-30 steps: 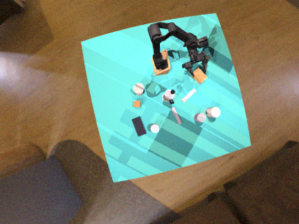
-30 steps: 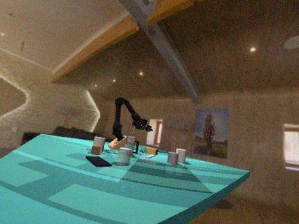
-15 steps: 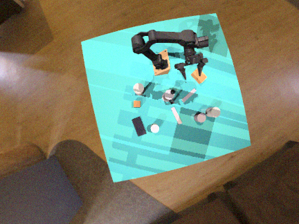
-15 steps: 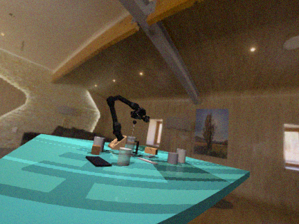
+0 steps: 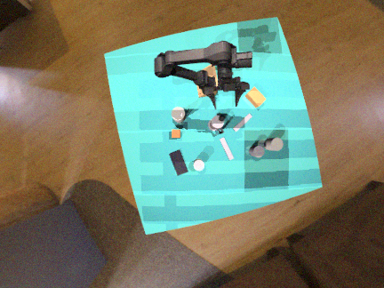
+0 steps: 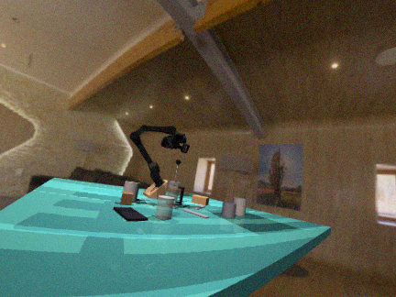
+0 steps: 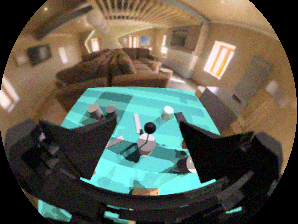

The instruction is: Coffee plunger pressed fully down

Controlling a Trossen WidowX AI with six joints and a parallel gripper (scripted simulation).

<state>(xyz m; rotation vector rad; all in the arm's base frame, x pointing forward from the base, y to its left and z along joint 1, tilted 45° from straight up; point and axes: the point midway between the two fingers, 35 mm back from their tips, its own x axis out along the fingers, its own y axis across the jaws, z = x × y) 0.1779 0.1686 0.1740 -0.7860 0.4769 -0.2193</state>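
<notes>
Now: the coffee press 20 cm below my gripper tip and 4 cm ahead of it. From my gripper tip the other things lie so: small tan cube 30 cm below, 26 cm to the right, 5 cm ahead.
</notes>
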